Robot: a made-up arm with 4 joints. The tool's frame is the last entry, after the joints. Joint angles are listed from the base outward.
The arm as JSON. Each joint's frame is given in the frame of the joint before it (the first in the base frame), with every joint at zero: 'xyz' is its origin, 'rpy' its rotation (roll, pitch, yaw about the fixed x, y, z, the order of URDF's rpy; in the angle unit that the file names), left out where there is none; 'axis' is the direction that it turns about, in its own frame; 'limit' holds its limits. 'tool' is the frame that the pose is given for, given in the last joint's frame.
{
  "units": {
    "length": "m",
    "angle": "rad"
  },
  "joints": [
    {
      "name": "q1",
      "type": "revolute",
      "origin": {
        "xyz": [
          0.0,
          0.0,
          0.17
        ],
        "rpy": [
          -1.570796,
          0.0,
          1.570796
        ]
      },
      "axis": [
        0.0,
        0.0,
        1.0
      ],
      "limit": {
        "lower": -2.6,
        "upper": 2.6
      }
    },
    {
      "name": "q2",
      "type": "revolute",
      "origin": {
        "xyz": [
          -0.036,
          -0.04,
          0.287
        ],
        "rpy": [
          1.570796,
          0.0,
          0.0
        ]
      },
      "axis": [
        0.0,
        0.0,
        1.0
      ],
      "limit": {
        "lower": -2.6,
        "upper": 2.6
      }
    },
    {
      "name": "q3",
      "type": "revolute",
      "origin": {
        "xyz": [
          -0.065,
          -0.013,
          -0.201
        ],
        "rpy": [
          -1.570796,
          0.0,
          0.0
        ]
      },
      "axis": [
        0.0,
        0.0,
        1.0
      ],
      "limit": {
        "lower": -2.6,
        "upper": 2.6
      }
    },
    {
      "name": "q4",
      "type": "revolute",
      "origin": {
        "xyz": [
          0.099,
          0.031,
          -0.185
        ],
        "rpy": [
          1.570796,
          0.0,
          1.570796
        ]
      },
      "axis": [
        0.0,
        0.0,
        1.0
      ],
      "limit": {
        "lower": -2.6,
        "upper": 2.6
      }
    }
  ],
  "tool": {
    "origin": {
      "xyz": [
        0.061,
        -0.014,
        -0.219
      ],
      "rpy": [
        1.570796,
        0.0,
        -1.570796
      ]
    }
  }
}
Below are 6 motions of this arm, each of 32 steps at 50 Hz.
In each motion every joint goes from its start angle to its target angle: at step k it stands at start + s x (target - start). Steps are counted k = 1, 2, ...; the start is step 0. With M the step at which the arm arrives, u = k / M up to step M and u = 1 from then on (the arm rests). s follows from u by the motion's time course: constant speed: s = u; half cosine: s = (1 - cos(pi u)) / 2; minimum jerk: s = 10 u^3 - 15 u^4 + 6 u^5.
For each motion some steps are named. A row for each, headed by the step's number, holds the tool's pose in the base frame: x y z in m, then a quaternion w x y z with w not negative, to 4 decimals.
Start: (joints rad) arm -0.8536 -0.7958 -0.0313 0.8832
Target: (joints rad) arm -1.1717 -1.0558 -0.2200 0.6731
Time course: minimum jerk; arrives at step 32
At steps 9, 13, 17, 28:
9: -0.3116 0.0227 -0.2016 0.6711 0.5356 0.4864 -0.1617
13: -0.3195 0.0507 -0.2011 0.6477 0.5701 0.4739 -0.1759
17: -0.3286 0.0846 -0.1971 0.6165 0.6086 0.4597 -0.1955
28: -0.3441 0.1459 -0.1809 0.5522 0.6686 0.4375 -0.2380

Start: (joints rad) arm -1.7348 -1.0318 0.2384 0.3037
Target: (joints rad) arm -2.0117 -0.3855 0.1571 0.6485
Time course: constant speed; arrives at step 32
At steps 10, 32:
10: -0.3101 0.2958 -0.0741 0.5514 0.6885 0.4653 -0.0728
32: -0.2015 0.3283 0.0113 0.5042 0.7728 0.3481 0.1653

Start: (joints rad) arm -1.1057 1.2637 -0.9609 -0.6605
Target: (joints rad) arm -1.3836 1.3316 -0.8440 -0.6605
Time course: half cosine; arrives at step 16
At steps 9, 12, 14, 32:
9: -0.1396 0.3382 0.2533 0.3162 0.8568 -0.2298 0.3362
12: -0.1393 0.3312 0.2788 0.2899 0.8595 -0.2542 0.3354
14: -0.1393 0.3275 0.2894 0.2788 0.8604 -0.2646 0.3347
32: -0.1392 0.3262 0.2931 0.2749 0.8606 -0.2683 0.3343

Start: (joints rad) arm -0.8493 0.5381 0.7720 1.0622
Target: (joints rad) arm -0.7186 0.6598 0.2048 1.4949
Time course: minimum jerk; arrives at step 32
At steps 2, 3, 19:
2: -0.0534 0.0104 -0.0145 0.9280 -0.0605 0.3222 0.1772
3: -0.0534 0.0105 -0.0146 0.9275 -0.0600 0.3233 0.1781
19: -0.0568 0.0332 -0.0315 0.8340 -0.0233 0.4564 0.3092

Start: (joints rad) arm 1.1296 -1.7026 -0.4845 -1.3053
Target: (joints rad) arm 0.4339 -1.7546 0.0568 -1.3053
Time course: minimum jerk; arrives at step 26
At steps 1, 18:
1: -0.4755 -0.3399 0.3122 0.1668 -0.4820 -0.8110 -0.2866
18: -0.5132 -0.3263 0.1381 0.3580 -0.5757 -0.5547 -0.4824

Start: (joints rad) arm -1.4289 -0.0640 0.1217 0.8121
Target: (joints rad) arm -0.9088 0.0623 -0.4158 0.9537
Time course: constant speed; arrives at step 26
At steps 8, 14, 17, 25, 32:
8: -0.1305 0.1707 -0.1150 0.7178 0.5594 0.3353 0.2438
14: -0.1268 0.1534 -0.1238 0.7147 0.5516 0.3391 0.2645
17: -0.1253 0.1445 -0.1276 0.7126 0.5472 0.3420 0.2753
25: -0.1223 0.1203 -0.1353 0.7049 0.5340 0.3532 0.3052
32: -0.1220 0.1172 -0.1361 0.7038 0.5322 0.3550 0.3089

